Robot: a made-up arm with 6 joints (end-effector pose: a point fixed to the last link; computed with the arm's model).
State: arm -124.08 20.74 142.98 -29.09 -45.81 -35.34
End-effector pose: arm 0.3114 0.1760 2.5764 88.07 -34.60 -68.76
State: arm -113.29 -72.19 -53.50 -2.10 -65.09 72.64
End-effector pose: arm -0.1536 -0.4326 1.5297 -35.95 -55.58 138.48
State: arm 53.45 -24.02 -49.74 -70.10 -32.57 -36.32
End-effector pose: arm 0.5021 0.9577 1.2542 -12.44 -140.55 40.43
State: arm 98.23 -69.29 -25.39 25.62 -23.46 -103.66
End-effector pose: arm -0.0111 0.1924 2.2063 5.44 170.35 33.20
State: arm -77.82 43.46 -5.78 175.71 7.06 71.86
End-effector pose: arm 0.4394 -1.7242 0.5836 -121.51 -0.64 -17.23
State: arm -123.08 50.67 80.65 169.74 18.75 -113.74
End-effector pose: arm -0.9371 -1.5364 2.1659 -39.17 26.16 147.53
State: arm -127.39 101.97 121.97 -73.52 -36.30 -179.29
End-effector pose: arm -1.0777 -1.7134 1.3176 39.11 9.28 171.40
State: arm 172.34 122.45 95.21 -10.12 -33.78 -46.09
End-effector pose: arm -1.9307 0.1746 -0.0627 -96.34 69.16 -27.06
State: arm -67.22 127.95 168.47 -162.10 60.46 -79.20
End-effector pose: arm 0.5817 -1.5128 1.1959 -37.90 23.95 -163.87
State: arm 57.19 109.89 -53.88 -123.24 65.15 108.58
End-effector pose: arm -0.0076 -0.3257 0.1137 -102.60 -45.20 -136.37
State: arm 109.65 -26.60 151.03 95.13 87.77 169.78
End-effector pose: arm 0.1728 -1.3451 1.3544 -8.65 13.27 111.65
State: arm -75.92 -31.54 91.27 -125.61 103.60 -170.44
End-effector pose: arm -0.3804 0.8333 2.3374 -122.37 48.48 94.65
